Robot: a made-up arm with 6 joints.
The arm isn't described. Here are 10 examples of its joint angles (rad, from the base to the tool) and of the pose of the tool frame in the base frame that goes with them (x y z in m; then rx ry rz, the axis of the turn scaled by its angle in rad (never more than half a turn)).
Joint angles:
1: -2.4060 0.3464 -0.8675 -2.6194 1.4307 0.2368
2: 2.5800 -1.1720 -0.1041 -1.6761 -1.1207 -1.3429
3: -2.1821 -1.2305 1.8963 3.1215 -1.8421 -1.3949
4: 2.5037 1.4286 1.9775 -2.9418 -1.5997 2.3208
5: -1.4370 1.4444 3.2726 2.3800 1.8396 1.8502
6: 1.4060 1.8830 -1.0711 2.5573 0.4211 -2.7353
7: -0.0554 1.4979 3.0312 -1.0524 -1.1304 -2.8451
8: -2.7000 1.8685 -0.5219 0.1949 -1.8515 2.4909
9: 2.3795 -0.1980 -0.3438 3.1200 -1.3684 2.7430
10: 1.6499 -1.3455 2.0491 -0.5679 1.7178 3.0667
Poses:
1: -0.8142 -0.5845 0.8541 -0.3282 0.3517 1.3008
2: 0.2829 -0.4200 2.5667 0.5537 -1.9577 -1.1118
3: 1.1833 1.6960 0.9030 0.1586 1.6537 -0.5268
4: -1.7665 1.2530 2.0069 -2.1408 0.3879 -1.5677
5: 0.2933 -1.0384 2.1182 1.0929 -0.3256 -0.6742
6: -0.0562 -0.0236 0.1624 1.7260 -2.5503 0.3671
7: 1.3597 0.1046 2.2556 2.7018 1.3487 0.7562
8: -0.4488 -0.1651 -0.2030 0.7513 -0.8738 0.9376
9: -0.8861 0.8524 2.2658 1.6408 -0.1458 2.1902
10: 0.2794 -1.9844 0.5073 1.7361 1.0630 -0.5802
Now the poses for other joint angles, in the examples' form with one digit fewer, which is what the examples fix.
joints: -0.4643 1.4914 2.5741 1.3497 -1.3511 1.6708
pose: 1.551 -1.020 2.128 -1.568 1.764 -1.047
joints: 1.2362 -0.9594 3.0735 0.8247 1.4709 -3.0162
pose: -0.583 -1.167 0.420 1.332 2.385 -0.865
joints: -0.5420 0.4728 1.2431 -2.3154 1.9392 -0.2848
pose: 1.205 -0.909 2.734 -1.782 1.873 1.219
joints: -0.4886 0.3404 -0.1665 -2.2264 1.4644 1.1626
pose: 1.381 -0.938 1.449 0.634 0.468 -2.172
